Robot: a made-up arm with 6 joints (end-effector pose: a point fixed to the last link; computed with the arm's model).
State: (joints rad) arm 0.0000 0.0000 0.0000 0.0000 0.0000 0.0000
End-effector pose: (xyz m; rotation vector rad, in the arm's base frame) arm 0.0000 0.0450 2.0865 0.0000 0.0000 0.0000
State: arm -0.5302 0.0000 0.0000 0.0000 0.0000 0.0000
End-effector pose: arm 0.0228 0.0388 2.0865 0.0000 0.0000 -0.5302
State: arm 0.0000 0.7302 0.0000 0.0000 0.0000 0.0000
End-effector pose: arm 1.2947 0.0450 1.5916 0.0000 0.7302 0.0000
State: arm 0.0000 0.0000 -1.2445 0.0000 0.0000 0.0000
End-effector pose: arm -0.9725 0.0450 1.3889 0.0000 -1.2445 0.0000
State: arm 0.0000 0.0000 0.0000 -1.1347 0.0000 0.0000
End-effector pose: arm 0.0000 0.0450 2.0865 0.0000 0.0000 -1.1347
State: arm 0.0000 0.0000 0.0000 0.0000 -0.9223 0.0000
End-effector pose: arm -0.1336 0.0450 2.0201 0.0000 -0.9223 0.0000
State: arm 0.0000 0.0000 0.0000 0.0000 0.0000 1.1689
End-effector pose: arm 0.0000 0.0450 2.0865 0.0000 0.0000 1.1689
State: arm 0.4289 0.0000 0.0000 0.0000 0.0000 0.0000
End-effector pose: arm -0.0187 0.0409 2.0865 0.0000 0.0000 0.4289
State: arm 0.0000 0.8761 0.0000 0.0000 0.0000 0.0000
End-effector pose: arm 1.4912 0.0450 1.3880 0.0000 0.8761 0.0000
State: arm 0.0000 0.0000 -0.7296 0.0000 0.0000 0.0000
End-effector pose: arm -0.6844 0.0450 1.8251 0.0000 -0.7296 0.0000
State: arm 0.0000 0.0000 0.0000 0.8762 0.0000 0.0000
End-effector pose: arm 0.0000 0.0450 2.0865 0.0000 0.0000 0.8762
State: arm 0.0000 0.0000 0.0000 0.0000 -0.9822 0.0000
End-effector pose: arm -0.1394 0.0450 2.0120 0.0000 -0.9822 0.0000
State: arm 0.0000 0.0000 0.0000 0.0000 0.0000 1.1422
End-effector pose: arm 0.0000 0.0450 2.0865 0.0000 0.0000 1.1422
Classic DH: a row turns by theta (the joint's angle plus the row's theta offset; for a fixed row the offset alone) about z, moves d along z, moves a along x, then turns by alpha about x. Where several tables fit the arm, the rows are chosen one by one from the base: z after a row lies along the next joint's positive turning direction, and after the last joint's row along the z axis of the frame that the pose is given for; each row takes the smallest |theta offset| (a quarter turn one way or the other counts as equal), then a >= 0, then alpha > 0; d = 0 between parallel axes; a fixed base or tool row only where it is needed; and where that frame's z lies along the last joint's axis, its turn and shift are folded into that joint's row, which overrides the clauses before.
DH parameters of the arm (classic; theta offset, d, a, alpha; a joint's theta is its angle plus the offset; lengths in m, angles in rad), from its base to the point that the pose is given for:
joint 1: 0 0.1454 0 -1.5708
joint 2: -1.5708 0 0.9144 0
joint 3: 1.5708 0.045 0 1.5708
joint 4: 0 0.8591 0 -1.5708
joint 5: 0 0 0 1.5708
joint 6: 0 0.1676 0 0

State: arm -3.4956 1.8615 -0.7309 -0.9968 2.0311 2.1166
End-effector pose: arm -1.4920 0.6379 0.1439 -0.2486 2.4066 0.8750
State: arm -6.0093 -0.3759 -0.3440 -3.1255 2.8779 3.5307
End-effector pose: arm -0.8094 -0.1814 1.4914 0.1359 2.6977 0.1941
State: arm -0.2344 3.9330 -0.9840 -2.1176 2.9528 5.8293
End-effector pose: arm -0.4835 0.1341 -1.1758 0.0186 -0.2023 1.4404
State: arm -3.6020 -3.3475 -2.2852 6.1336 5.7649 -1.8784
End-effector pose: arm -0.6795 0.2730 0.0996 -0.0473 -0.1514 0.6763
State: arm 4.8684 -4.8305 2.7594 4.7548 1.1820 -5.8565
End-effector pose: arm -0.0938 -0.1113 -0.1837 0.3977 -1.7161 -0.6399
